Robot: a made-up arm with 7 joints.
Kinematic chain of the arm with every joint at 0, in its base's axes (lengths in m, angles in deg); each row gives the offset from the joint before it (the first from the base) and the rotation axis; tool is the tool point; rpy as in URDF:
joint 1: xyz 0 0.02 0.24 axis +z
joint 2: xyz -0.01 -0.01 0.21 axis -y
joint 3: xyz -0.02 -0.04 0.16 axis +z
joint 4: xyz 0 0.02 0.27 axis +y
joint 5: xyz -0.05 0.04 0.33 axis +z
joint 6: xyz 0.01 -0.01 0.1 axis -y
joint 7: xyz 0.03 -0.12 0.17 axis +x
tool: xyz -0.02 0.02 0 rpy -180 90 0
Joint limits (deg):
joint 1: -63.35..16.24
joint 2: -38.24..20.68
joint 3: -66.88..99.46
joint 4: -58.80..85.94
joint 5: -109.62..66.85
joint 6: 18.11..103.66
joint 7: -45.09..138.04
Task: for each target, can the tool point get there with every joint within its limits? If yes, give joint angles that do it. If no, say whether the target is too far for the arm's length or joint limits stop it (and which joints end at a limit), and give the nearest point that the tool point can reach.
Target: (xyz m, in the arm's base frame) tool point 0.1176 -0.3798 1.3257
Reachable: yes | joints -30.55 -14.97 -40.63 41.74 15.73 63.88 112.20
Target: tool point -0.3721 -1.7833 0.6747
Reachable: no: too far | nearest point -0.1105 -0.8422 0.7501 | short by 0.980 m
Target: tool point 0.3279 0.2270 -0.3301
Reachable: no: joint limits stop it (at a limit: joint 1, joint 2, joint 4, joint 5, joint 6, joint 7) | nearest point 0.6496 0.2793 0.4088 | short by 0.808 m
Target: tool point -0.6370 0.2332 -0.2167
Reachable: no: joint limits stop it (at a limit: joint 2, joint 4) | nearest point -0.5961 0.2195 0.6467 | short by 0.864 m
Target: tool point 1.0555 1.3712 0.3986
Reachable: no: too far | nearest point 0.5945 0.5743 0.6800 | short by 0.963 m
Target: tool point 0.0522 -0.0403 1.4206
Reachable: yes | joints -19.46 -27.49 9.79 -11.11 -44.54 62.47 104.69
